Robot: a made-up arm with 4 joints. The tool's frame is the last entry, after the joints. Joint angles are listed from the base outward.
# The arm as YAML. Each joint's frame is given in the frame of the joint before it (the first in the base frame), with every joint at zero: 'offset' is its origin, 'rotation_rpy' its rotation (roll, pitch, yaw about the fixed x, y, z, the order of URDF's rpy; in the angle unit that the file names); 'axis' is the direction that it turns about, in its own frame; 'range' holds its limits. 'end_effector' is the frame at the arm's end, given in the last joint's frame.
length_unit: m
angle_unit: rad
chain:
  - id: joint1
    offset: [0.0, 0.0, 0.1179]
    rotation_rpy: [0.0, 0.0, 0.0]
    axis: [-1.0, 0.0, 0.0]
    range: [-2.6, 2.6]
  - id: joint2
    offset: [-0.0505, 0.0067, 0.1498]
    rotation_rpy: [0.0, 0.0, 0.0]
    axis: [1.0, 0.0, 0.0]
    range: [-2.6, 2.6]
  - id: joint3
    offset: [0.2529, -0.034, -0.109]
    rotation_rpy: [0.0, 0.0, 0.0]
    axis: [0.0, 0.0, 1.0]
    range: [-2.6, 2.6]
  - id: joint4
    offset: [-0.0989, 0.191, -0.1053]
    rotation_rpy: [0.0, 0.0, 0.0]
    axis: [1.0, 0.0, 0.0]
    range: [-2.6, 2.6]
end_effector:
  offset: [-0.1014, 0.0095, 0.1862]
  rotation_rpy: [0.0, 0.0, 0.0]
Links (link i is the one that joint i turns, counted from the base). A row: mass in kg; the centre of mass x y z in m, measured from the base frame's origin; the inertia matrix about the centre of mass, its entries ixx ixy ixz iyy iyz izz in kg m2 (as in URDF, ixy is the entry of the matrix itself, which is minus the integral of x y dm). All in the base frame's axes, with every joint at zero. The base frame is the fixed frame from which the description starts. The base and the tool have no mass.
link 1: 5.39; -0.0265 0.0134 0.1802; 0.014 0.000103 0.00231 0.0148 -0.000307 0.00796
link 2: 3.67; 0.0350 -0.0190 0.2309; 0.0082 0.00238 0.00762 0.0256 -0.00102 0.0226
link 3: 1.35; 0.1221 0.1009 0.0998; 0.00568 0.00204 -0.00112 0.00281 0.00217 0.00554
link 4: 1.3; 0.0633 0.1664 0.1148; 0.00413 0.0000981 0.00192 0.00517 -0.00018 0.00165
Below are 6 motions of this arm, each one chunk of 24 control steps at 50 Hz.
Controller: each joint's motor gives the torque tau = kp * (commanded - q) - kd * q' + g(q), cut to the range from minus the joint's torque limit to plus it. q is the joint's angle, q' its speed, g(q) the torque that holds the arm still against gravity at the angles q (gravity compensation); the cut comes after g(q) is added. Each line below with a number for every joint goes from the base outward.
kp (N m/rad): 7.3 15 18 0.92
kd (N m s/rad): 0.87 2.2 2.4 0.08
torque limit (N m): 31 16 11 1.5
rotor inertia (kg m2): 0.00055 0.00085 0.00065 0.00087
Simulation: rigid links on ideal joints. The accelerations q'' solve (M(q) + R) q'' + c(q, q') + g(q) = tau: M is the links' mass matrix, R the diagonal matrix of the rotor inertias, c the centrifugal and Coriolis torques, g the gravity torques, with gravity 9.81 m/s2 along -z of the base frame. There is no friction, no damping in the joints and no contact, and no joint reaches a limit. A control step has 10 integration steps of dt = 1/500 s. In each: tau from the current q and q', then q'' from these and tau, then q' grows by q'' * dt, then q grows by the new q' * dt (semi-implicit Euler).
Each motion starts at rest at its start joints. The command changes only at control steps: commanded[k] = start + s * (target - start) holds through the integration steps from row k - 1 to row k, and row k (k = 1, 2, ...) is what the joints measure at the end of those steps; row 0 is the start. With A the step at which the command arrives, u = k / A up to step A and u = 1 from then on. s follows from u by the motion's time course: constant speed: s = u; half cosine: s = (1 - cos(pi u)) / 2; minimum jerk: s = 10 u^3 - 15 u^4 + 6 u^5; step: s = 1 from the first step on.
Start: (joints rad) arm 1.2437 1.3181 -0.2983 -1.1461
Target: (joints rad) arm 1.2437 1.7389 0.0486 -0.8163
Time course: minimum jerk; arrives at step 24
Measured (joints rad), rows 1 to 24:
1: 1.2437 1.3181 -0.2983 -1.1461
2: 1.2438 1.3182 -0.2982 -1.1461
3: 1.2439 1.3186 -0.2980 -1.1462
4: 1.2443 1.3194 -0.2974 -1.1462
5: 1.2452 1.3212 -0.2962 -1.1463
6: 1.2466 1.3242 -0.2940 -1.1462
7: 1.2487 1.3288 -0.2906 -1.1458
8: 1.2517 1.3353 -0.2855 -1.1449
9: 1.2556 1.3440 -0.2787 -1.1433
10: 1.2605 1.3551 -0.2697 -1.1406
11: 1.2663 1.3686 -0.2586 -1.1366
12: 1.2729 1.3845 -0.2453 -1.1309
13: 1.2802 1.4027 -0.2297 -1.1235
14: 1.2879 1.4228 -0.2122 -1.1140
15: 1.2958 1.4446 -0.1929 -1.1023
16: 1.3035 1.4676 -0.1722 -1.0883
17: 1.3109 1.4913 -0.1505 -1.0720
18: 1.3175 1.5152 -0.1283 -1.0535
19: 1.3231 1.5387 -0.1061 -1.0327
20: 1.3275 1.5612 -0.0845 -1.0099
21: 1.3304 1.5823 -0.0639 -0.9855
22: 1.3318 1.6017 -0.0447 -0.9597
23: 1.3316 1.6190 -0.0274 -0.9330
24: 1.3298 1.6343 -0.0121 -0.9062

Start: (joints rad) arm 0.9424 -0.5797 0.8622 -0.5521
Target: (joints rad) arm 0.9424 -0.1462 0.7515 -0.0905
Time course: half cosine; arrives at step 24
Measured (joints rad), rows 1 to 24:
1: 0.9424 -0.5796 0.8622 -0.5521
2: 0.9425 -0.5792 0.8624 -0.5518
3: 0.9426 -0.5782 0.8626 -0.5510
4: 0.9428 -0.5763 0.8629 -0.5491
5: 0.9432 -0.5733 0.8631 -0.5458
6: 0.9438 -0.5688 0.8633 -0.5404
7: 0.9446 -0.5628 0.8631 -0.5324
8: 0.9455 -0.5549 0.8626 -0.5216
9: 0.9466 -0.5452 0.8616 -0.5077
10: 0.9478 -0.5335 0.8600 -0.4905
11: 0.9491 -0.5198 0.8577 -0.4700
12: 0.9504 -0.5042 0.8546 -0.4463
13: 0.9517 -0.4868 0.8508 -0.4199
14: 0.9528 -0.4677 0.8463 -0.3910
15: 0.9538 -0.4472 0.8409 -0.3602
16: 0.9544 -0.4254 0.8349 -0.3282
17: 0.9548 -0.4028 0.8283 -0.2955
18: 0.9548 -0.3796 0.8212 -0.2630
19: 0.9544 -0.3562 0.8138 -0.2312
20: 0.9536 -0.3329 0.8061 -0.2010
21: 0.9525 -0.3101 0.7983 -0.1729
22: 0.9509 -0.2882 0.7905 -0.1475
23: 0.9491 -0.2676 0.7829 -0.1255
24: 0.9470 -0.2486 0.7757 -0.1071

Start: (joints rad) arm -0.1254 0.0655 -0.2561 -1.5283
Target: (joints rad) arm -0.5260 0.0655 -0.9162 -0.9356
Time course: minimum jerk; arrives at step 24
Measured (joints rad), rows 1 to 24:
1: -0.1254 0.0655 -0.2561 -1.5283
2: -0.1254 0.0655 -0.2562 -1.5282
3: -0.1255 0.0653 -0.2566 -1.5278
4: -0.1258 0.0650 -0.2576 -1.5270
5: -0.1263 0.0644 -0.2598 -1.5251
6: -0.1273 0.0633 -0.2636 -1.5220
7: -0.1289 0.0617 -0.2698 -1.5172
8: -0.1312 0.0596 -0.2788 -1.5102
9: -0.1346 0.0569 -0.2911 -1.5010
10: -0.1391 0.0537 -0.3073 -1.4892
11: -0.1449 0.0502 -0.3276 -1.4748
12: -0.1522 0.0465 -0.3521 -1.4578
13: -0.1610 0.0429 -0.3807 -1.4385
14: -0.1715 0.0396 -0.4132 -1.4169
15: -0.1838 0.0369 -0.4493 -1.3934
16: -0.1977 0.0349 -0.4882 -1.3682
17: -0.2135 0.0338 -0.5293 -1.3418
18: -0.2310 0.0336 -0.5718 -1.3143
19: -0.2502 0.0344 -0.6147 -1.2860
20: -0.2710 0.0360 -0.6571 -1.2573
21: -0.2933 0.0384 -0.6979 -1.2282
22: -0.3169 0.0414 -0.7363 -1.1991
23: -0.3415 0.0447 -0.7714 -1.1701
24: -0.3669 0.0482 -0.8027 -1.1414

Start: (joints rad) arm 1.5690 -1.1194 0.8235 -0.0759
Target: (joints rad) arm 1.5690 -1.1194 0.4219 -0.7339
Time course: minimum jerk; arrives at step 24
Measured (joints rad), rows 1 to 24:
1: 1.5690 -1.1194 0.8235 -0.0759
2: 1.5690 -1.1195 0.8234 -0.0759
3: 1.5690 -1.1198 0.8229 -0.0758
4: 1.5691 -1.1203 0.8220 -0.0759
5: 1.5692 -1.1212 0.8201 -0.0763
6: 1.5694 -1.1225 0.8170 -0.0773
7: 1.5699 -1.1241 0.8125 -0.0796
8: 1.5706 -1.1262 0.8060 -0.0837
9: 1.5716 -1.1285 0.7976 -0.0903
10: 1.5730 -1.1310 0.7870 -0.1002
11: 1.5748 -1.1335 0.7740 -0.1142
12: 1.5769 -1.1359 0.7589 -0.1330
13: 1.5795 -1.1380 0.7416 -0.1572
14: 1.5824 -1.1398 0.7224 -0.1870
15: 1.5856 -1.1411 0.7016 -0.2226
16: 1.5889 -1.1417 0.6794 -0.2640
17: 1.5923 -1.1417 0.6564 -0.3106
18: 1.5955 -1.1409 0.6328 -0.3618
19: 1.5985 -1.1394 0.6092 -0.4166
20: 1.6010 -1.1372 0.5860 -0.4737
21: 1.6027 -1.1345 0.5636 -0.5319
22: 1.6037 -1.1313 0.5424 -0.5896
23: 1.6036 -1.1279 0.5226 -0.6453
24: 1.6025 -1.1243 0.5044 -0.6976

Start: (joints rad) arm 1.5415 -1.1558 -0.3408 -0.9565
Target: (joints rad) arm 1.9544 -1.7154 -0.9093 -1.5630
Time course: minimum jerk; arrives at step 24
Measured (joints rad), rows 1 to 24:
1: 1.5415 -1.1558 -0.3408 -0.9565
2: 1.5415 -1.1559 -0.3409 -0.9564
3: 1.5415 -1.1561 -0.3413 -0.9562
4: 1.5414 -1.1568 -0.3423 -0.9556
5: 1.5413 -1.1583 -0.3443 -0.9547
6: 1.5413 -1.1608 -0.3478 -0.9533
7: 1.5413 -1.1648 -0.3535 -0.9518
8: 1.5415 -1.1706 -0.3617 -0.9505
9: 1.5421 -1.1785 -0.3729 -0.9501
10: 1.5432 -1.1888 -0.3875 -0.9514
11: 1.5449 -1.2015 -0.4056 -0.9555
12: 1.5476 -1.2168 -0.4272 -0.9634
13: 1.5512 -1.2345 -0.4521 -0.9764
14: 1.5561 -1.2545 -0.4802 -0.9956
15: 1.5622 -1.2766 -0.5110 -1.0219
16: 1.5698 -1.3004 -0.5439 -1.0558
17: 1.5787 -1.3257 -0.5783 -1.0977
18: 1.5890 -1.3522 -0.6136 -1.1472
19: 1.6007 -1.3794 -0.6490 -1.2036
20: 1.6138 -1.4072 -0.6838 -1.2657
21: 1.6283 -1.4352 -0.7173 -1.3319
22: 1.6441 -1.4633 -0.7488 -1.4002
23: 1.6613 -1.4911 -0.7778 -1.4685
24: 1.6799 -1.5186 -0.8037 -1.5346

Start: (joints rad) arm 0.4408 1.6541 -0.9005 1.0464
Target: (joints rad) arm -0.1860 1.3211 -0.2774 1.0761
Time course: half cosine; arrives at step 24
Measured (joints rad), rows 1 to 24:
1: 0.4408 1.6540 -0.9004 1.0463
2: 0.4405 1.6535 -0.8998 1.0458
3: 0.4399 1.6521 -0.8983 1.0446
4: 0.4386 1.6496 -0.8952 1.0426
5: 0.4365 1.6457 -0.8902 1.0398
6: 0.4334 1.6400 -0.8828 1.0363
7: 0.4289 1.6325 -0.8727 1.0326
8: 0.4231 1.6232 -0.8597 1.0291
9: 0.4155 1.6121 -0.8437 1.0261
10: 0.4062 1.5992 -0.8246 1.0244
11: 0.3950 1.5847 -0.8025 1.0242
12: 0.3817 1.5689 -0.7776 1.0259
13: 0.3662 1.5519 -0.7501 1.0299
14: 0.3487 1.5340 -0.7202 1.0363
15: 0.3289 1.5155 -0.6884 1.0450
16: 0.3070 1.4967 -0.6550 1.0560
17: 0.2831 1.4778 -0.6206 1.0690
18: 0.2573 1.4592 -0.5857 1.0835
19: 0.2298 1.4411 -0.5507 1.0990
20: 0.2007 1.4238 -0.5164 1.1149
21: 0.1705 1.4075 -0.4832 1.1305
22: 0.1394 1.3926 -0.4518 1.1451
23: 0.1078 1.3792 -0.4227 1.1582
24: 0.0761 1.3676 -0.3965 1.1691

